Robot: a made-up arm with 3 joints. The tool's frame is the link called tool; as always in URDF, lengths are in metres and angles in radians. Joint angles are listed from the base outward.
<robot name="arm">
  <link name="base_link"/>
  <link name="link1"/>
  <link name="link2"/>
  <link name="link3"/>
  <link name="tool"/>
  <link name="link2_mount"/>
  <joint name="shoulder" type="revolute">
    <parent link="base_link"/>
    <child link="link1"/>
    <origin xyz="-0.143 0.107 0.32"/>
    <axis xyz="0 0 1"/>
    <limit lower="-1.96" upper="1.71"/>
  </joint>
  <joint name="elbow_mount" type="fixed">
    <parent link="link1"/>
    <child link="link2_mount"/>
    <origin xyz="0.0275 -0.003 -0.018"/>
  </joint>
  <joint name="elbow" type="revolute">
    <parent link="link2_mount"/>
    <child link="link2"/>
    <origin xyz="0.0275 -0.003 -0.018"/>
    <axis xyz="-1 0 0"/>
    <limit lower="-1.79" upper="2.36"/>
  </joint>
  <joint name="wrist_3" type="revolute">
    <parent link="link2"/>
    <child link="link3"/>
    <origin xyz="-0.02 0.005 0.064"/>
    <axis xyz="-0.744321 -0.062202 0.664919"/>
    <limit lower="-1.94" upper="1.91"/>
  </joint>
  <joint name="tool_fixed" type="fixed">
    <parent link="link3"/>
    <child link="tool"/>
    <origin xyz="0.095 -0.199 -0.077" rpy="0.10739 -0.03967 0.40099"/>
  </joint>
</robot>
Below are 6 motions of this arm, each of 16 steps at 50 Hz.
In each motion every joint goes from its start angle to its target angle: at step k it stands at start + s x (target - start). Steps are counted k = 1, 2, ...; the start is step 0. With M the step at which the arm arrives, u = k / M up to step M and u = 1 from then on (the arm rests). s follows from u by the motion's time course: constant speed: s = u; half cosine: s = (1 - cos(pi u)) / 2; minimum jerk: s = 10 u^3 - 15 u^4 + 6 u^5.
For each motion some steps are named. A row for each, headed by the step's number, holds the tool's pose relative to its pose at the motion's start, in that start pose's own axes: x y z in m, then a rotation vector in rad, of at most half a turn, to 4 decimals.
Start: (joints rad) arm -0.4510 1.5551 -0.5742
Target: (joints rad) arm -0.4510 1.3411 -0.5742
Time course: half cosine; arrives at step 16
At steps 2, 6, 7, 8, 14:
2: -0.0001 0.0000 -0.0015 0.0081 -0.0003 -0.0007
6: -0.0010 0.0004 -0.0125 0.0658 -0.0021 -0.0054
7: -0.0013 0.0007 -0.0163 0.0858 -0.0028 -0.0071
8: -0.0016 0.0011 -0.0202 0.1066 -0.0034 -0.0088
14: -0.0031 0.0040 -0.0388 0.2051 -0.0066 -0.0169

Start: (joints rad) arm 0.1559 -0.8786 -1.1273
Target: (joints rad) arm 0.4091 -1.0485 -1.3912
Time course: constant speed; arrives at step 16
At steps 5, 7, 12, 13, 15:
5: -0.0195 0.0038 -0.0183 0.0767 0.0610 -0.0898
7: -0.0279 0.0061 -0.0247 0.1055 0.0848 -0.1283
12: -0.0500 0.0140 -0.0386 0.1723 0.1424 -0.2304
13: -0.0546 0.0159 -0.0409 0.1848 0.1536 -0.2518
15: -0.0638 0.0201 -0.0452 0.2088 0.1755 -0.2956

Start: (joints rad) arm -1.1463 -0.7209 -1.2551
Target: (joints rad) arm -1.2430 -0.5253 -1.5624
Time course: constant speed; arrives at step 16
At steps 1, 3, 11, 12, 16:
1: -0.0015 0.0005 -0.0013 0.0045 -0.0152 -0.0077
3: -0.0042 0.0014 -0.0040 0.0140 -0.0459 -0.0229
11: -0.0131 0.0056 -0.0167 0.0569 -0.1705 -0.0790
12: -0.0140 0.0062 -0.0184 0.0629 -0.1863 -0.0855
16: -0.0167 0.0086 -0.0258 0.0878 -0.2498 -0.1104

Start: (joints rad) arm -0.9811 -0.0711 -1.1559
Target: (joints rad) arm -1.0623 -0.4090 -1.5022
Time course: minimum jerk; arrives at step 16
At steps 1, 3, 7, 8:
1: -0.0002 0.0000 -0.0002 0.0012 -0.0002 -0.0008
3: -0.0035 0.0009 -0.0051 0.0269 -0.0041 -0.0184
7: -0.0263 0.0125 -0.0393 0.2108 -0.0303 -0.1456
8: -0.0336 0.0188 -0.0505 0.2743 -0.0385 -0.1900

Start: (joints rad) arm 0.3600 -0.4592 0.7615
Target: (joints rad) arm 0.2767 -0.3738 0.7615
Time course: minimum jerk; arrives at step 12
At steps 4, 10, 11, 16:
4: -0.0042 -0.0001 0.0033 -0.0128 0.0153 -0.0151
10: -0.0187 0.0005 0.0151 -0.0566 0.0720 -0.0696
11: -0.0193 0.0005 0.0156 -0.0583 0.0743 -0.0718
16: -0.0194 0.0005 0.0157 -0.0586 0.0747 -0.0722

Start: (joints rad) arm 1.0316 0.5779 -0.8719
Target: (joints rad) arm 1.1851 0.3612 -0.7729
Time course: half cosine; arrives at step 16
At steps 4, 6, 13, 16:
4: 0.0047 0.0009 -0.0042 0.0245 0.0129 0.0257
6: 0.0099 0.0021 -0.0090 0.0515 0.0273 0.0543
13: 0.0286 0.0091 -0.0272 0.1515 0.0836 0.1624
16: 0.0311 0.0104 -0.0298 0.1653 0.0917 0.1775

